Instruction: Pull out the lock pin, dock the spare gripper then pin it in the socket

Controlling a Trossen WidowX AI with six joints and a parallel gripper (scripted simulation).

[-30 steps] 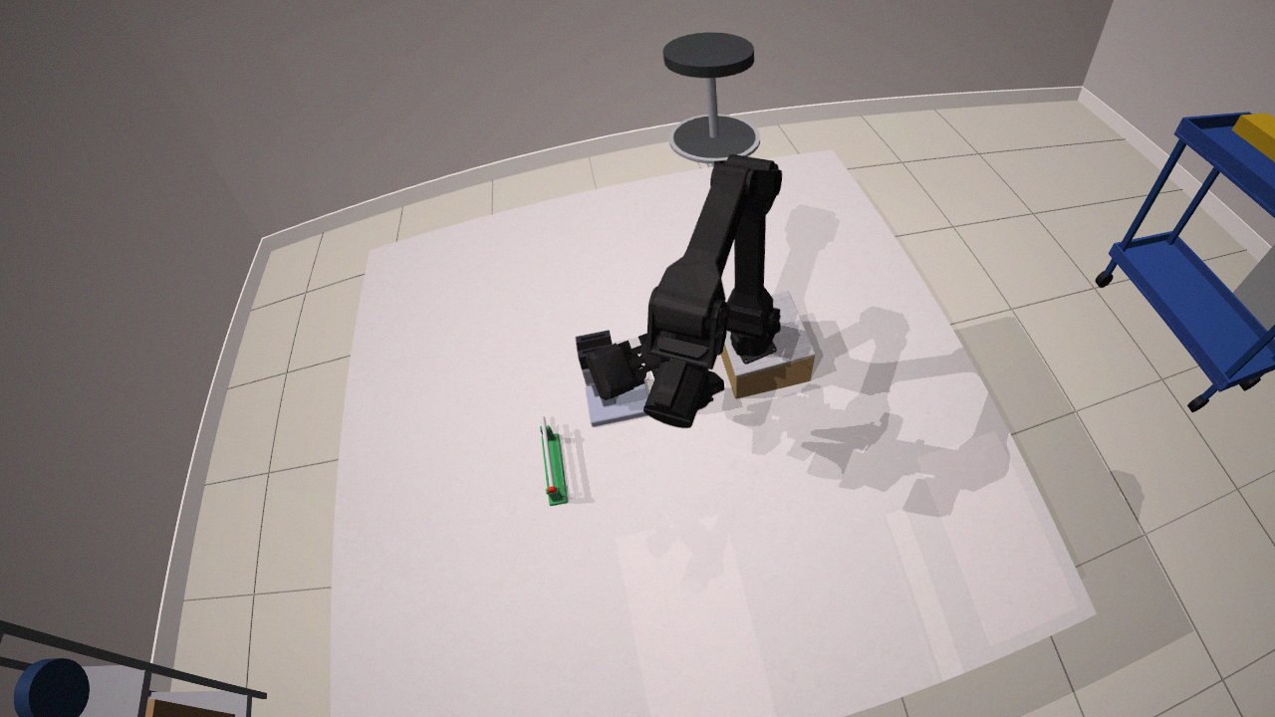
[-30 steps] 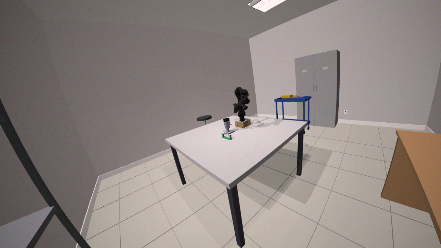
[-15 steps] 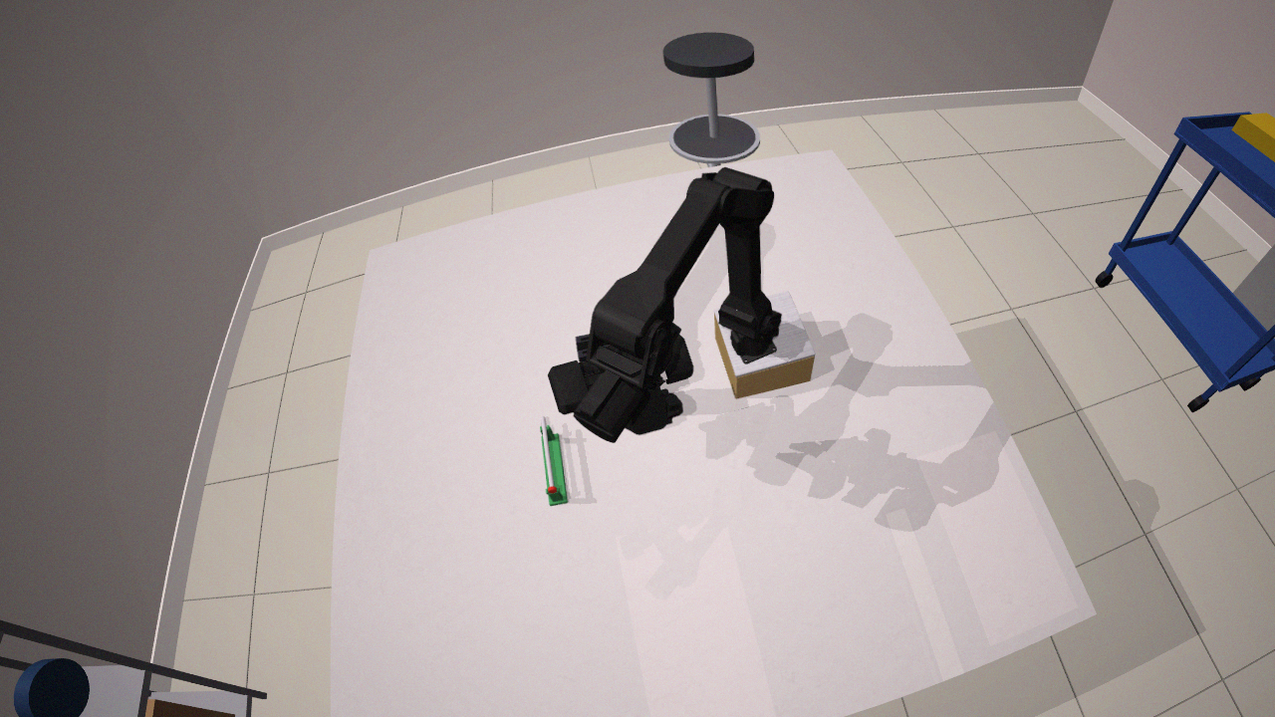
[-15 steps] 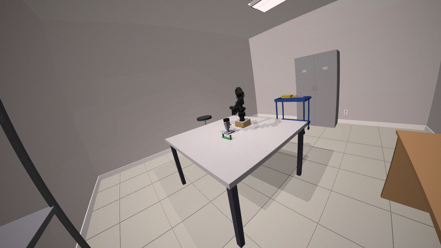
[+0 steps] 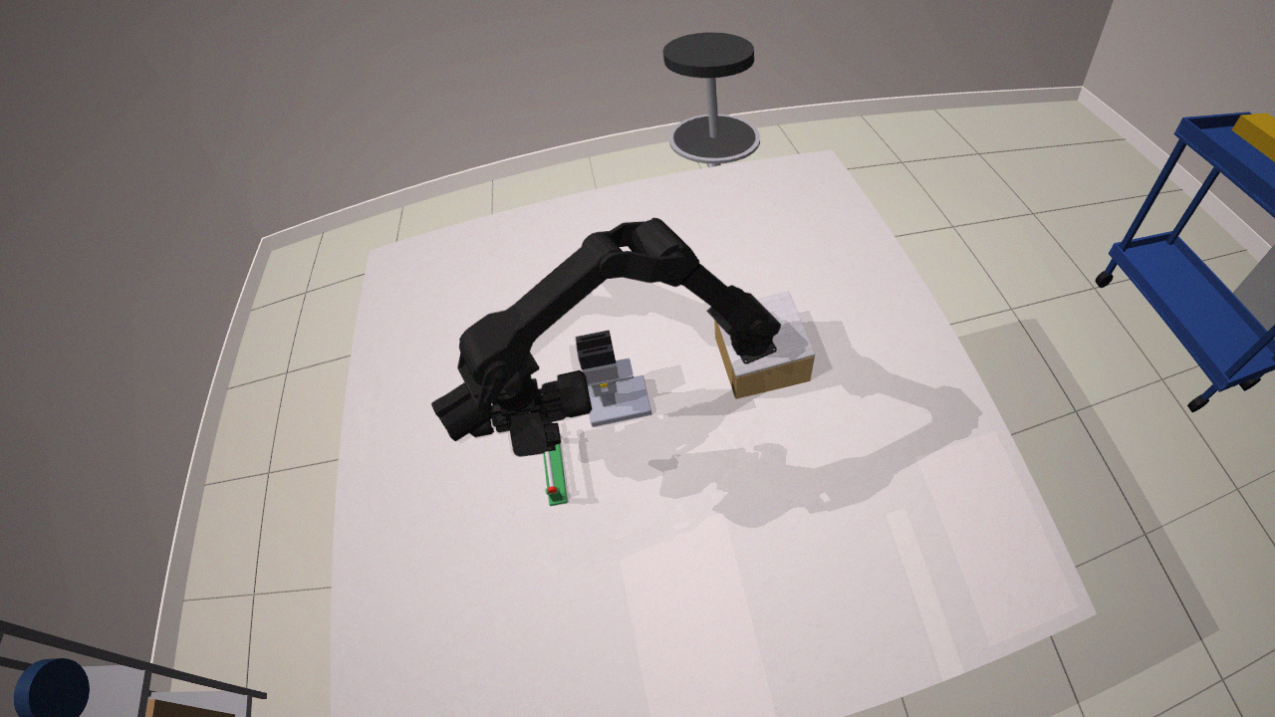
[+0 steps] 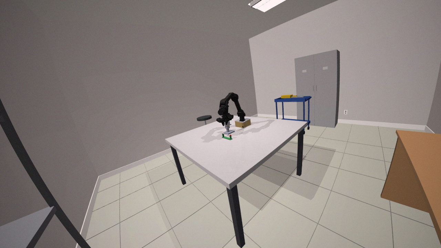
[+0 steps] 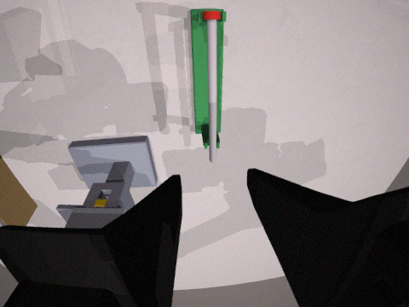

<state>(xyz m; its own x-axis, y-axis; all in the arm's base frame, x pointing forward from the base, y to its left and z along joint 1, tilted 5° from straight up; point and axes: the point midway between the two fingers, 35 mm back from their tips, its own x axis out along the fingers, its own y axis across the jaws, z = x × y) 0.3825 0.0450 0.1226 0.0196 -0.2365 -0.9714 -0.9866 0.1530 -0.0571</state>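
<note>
Right now the green pin rest is 120 mm below my gripper tip, 20 mm to the left of it and 10 mm ahead of it. Round my gripper tip: spare gripper 120 mm behind, 80 mm to the right, 10 mm below; then grey mount 130 mm behind, 90 mm below, 70 mm to the right.
</note>
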